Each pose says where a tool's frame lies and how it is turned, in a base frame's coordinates. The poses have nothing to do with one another.
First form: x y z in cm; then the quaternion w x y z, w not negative.
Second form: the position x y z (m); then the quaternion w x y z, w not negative. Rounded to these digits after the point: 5 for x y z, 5 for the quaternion.
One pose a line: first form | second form
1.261 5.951 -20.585 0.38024 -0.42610 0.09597 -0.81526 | 0.01261 0.05951 -0.20585 0.38024 -0.42610 0.09597 -0.81526
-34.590 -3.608 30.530 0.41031 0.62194 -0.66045 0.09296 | -0.34590 -0.03608 0.30530 0.41031 0.62194 -0.66045 0.09296
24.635 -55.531 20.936 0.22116 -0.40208 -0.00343 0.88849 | 0.24635 -0.55531 0.20936 0.22116 -0.40208 -0.00343 0.88849
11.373 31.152 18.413 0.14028 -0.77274 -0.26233 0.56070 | 0.11373 0.31152 0.18413 0.14028 -0.77274 -0.26233 0.56070
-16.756 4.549 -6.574 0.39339 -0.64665 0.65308 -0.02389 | -0.16756 0.04549 -0.06574 0.39339 -0.64665 0.65308 -0.02389
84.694 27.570 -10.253 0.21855 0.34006 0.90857 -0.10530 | 0.84694 0.27570 -0.10253 0.21855 0.34006 0.90857 -0.10530
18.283 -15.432 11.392 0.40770 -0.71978 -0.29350 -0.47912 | 0.18283 -0.15432 0.11392 0.40770 -0.71978 -0.29350 -0.47912
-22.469 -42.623 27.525 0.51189 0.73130 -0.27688 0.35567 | -0.22469 -0.42623 0.27525 0.51189 0.73130 -0.27688 0.35567
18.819 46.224 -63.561 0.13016 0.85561 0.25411 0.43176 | 0.18819 0.46224 -0.63561 0.13016 0.85561 0.25411 0.43176
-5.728 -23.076 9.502 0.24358 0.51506 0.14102 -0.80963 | -0.05728 -0.23076 0.09502 0.24358 0.51506 0.14102 -0.80963
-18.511 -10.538 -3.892 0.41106 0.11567 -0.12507 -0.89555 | -0.18511 -0.10538 -0.03892 0.41106 0.11567 -0.12507 -0.89555
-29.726 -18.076 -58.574 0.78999 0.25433 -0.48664 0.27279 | -0.29726 -0.18076 -0.58574 0.78999 0.25433 -0.48664 0.27279
